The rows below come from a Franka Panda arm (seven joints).
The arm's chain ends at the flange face. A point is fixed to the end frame.
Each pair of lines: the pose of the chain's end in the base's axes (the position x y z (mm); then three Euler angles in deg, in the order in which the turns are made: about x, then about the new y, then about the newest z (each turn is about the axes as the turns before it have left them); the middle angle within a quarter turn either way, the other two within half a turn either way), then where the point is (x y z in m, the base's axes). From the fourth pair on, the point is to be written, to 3 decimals.
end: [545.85 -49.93 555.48 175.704 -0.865 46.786]
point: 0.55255 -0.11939 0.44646
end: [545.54 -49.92 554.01 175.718 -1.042 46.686]
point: 0.55200 -0.11935 0.44495
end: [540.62 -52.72 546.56 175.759 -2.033 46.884]
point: 0.54490 -0.12210 0.43737
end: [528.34 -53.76 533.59 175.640 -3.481 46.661]
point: 0.530 -0.123 0.424
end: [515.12 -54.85 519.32 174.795 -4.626 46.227]
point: 0.515 -0.126 0.411
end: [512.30 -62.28 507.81 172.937 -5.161 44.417]
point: 0.513 -0.137 0.402
